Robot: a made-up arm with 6 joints.
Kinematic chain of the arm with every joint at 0, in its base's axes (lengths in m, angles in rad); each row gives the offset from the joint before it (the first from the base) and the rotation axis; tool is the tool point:
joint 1: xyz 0 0 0.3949 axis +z
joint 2: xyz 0.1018 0 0 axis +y
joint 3: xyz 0 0 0.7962 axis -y
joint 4: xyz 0 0 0.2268 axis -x
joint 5: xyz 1.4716 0 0 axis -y
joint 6: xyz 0.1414 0 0 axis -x
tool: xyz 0 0 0
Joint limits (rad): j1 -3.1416..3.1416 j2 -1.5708..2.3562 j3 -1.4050..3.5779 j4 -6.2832..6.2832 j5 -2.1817..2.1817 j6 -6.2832..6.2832
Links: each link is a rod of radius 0.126 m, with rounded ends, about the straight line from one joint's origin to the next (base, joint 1, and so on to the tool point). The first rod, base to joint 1, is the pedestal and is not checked.
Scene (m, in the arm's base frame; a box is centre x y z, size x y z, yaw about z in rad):
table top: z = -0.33
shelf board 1: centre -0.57 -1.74 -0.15 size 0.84 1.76 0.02 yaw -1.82
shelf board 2: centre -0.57 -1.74 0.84 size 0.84 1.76 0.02 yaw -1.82
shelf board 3: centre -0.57 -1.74 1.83 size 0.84 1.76 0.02 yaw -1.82
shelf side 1: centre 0.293 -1.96 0.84 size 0.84 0.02 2 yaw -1.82
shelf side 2: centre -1.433 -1.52 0.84 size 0.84 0.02 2 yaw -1.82
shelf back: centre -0.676 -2.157 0.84 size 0.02 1.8 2 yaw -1.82
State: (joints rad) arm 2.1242 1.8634 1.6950 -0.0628 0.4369 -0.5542
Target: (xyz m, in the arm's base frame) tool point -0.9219 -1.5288 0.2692
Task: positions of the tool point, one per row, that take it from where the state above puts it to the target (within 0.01 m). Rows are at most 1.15 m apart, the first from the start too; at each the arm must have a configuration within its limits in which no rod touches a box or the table.
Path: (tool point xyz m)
1: -0.8189 2.1257 1.2162
2: -0.2952 1.5942 2.0050
3: 0.0025 0.7080 2.3682
4: -0.0355 -0.2097 2.2508
5: -0.3225 -0.8469 1.7318
6: -0.6352 -1.0378 0.9946
7: -0.7422 -0.8224 0.2691
8: -0.8157 -0.9967 0.2868
9: -0.8721 -1.1765 0.2924
10: -0.9082 -1.3559 0.2865
11: -0.9218 -1.5288 0.2692

